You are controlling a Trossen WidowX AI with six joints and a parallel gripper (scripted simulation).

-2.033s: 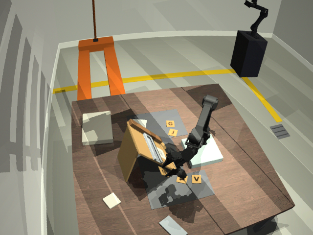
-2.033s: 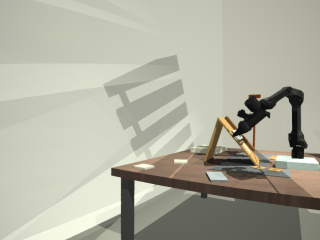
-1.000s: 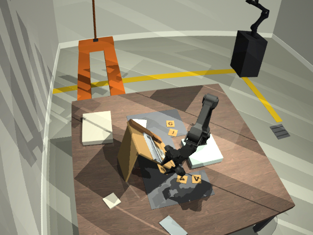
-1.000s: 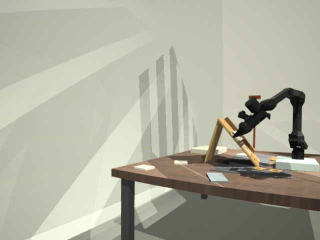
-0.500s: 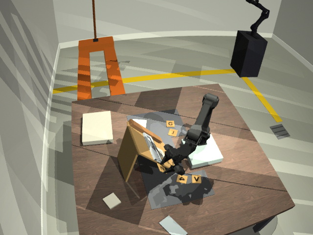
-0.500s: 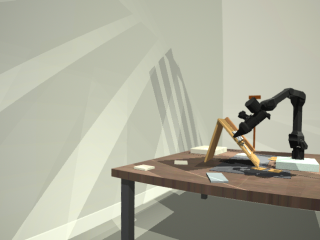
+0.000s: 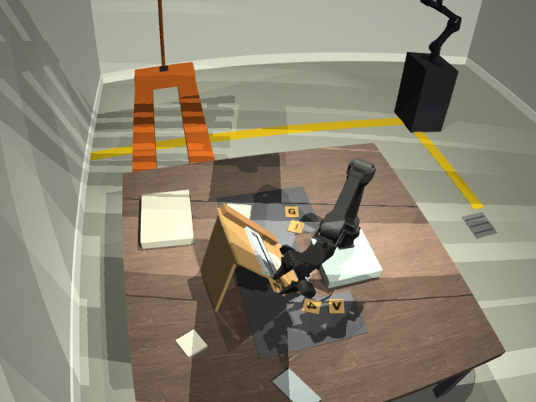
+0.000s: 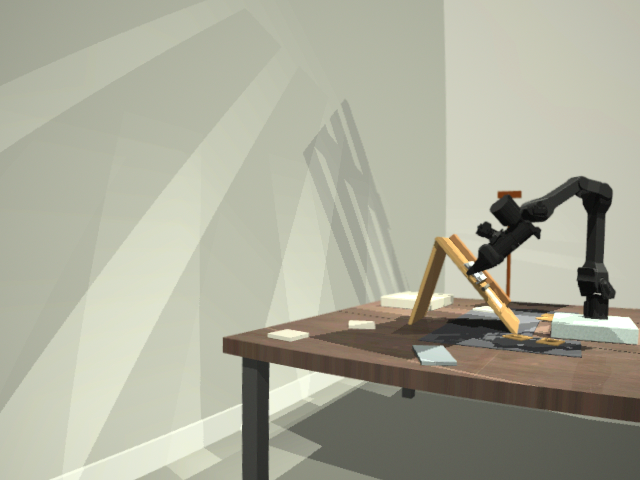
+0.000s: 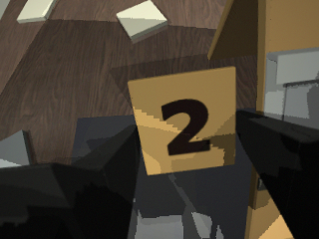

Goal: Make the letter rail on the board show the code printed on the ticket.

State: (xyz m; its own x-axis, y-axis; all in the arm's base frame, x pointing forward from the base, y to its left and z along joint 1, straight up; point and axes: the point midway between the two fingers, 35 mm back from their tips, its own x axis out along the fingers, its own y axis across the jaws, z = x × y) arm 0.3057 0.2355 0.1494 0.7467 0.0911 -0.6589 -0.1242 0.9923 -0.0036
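My gripper tip is now 160 mm to the left of the white ticket, 80 mm above it and 40 mm past it. The rest, counted from my gripper tip: white card 490 mm to the right, 160 mm below, 40 mm ahead; then grey-blue pad 300 mm to the left, 160 mm below, 10 mm behind; then grey mat 210 mm to the right, 170 mm below, 130 mm behind.
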